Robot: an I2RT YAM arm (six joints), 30 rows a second.
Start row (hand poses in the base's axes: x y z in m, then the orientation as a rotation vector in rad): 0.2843, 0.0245, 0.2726, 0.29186, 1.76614, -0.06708
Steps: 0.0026, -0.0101, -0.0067, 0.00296, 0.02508, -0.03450; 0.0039, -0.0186, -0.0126, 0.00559, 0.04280, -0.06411; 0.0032, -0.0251, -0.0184, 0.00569, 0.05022, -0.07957; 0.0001, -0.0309, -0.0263, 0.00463, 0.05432, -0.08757; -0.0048, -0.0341, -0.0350, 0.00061, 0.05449, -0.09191; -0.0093, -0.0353, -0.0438, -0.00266, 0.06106, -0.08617; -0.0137, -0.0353, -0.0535, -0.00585, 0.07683, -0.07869; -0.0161, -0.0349, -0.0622, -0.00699, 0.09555, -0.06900; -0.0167, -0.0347, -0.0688, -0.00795, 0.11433, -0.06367
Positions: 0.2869, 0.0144, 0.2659, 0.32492, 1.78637, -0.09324; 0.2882, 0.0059, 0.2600, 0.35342, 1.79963, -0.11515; 0.2875, -0.0006, 0.2542, 0.36738, 1.80452, -0.12746; 0.2844, -0.0064, 0.2463, 0.37380, 1.80718, -0.13487; 0.2795, -0.0096, 0.2376, 0.37471, 1.80630, -0.14160; 0.2750, -0.0108, 0.2288, 0.36735, 1.81350, -0.14146; 0.2706, -0.0108, 0.2191, 0.35865, 1.83008, -0.14154; 0.2682, -0.0104, 0.2104, 0.34948, 1.85009, -0.13868; 0.2676, -0.0102, 0.2038, 0.34428, 1.86945, -0.13883
